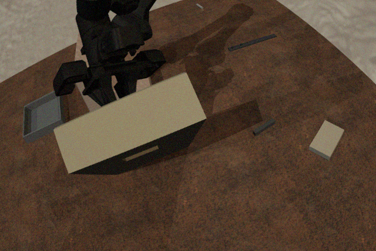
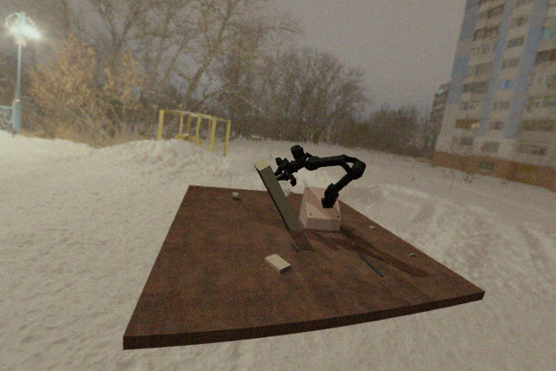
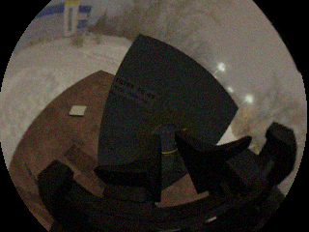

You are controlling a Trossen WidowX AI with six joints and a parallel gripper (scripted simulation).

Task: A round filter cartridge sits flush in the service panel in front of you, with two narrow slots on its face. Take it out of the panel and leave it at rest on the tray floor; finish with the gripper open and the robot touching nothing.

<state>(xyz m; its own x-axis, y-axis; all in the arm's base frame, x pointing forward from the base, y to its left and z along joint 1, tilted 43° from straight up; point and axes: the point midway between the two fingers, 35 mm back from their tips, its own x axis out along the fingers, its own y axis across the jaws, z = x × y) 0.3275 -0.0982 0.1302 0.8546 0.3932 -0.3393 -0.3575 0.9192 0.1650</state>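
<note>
Now: gripper tip 4 cm past the service panel and 8 cm above it. From my gripper tip the other things lie so: round filter cartridge (1 cm ahead, 1 cm below); beige block (2 cm ahead, 38 cm to the left, 25 cm below); short dark bar (10 cm behind, 26 cm to the left, 26 cm below).
</note>
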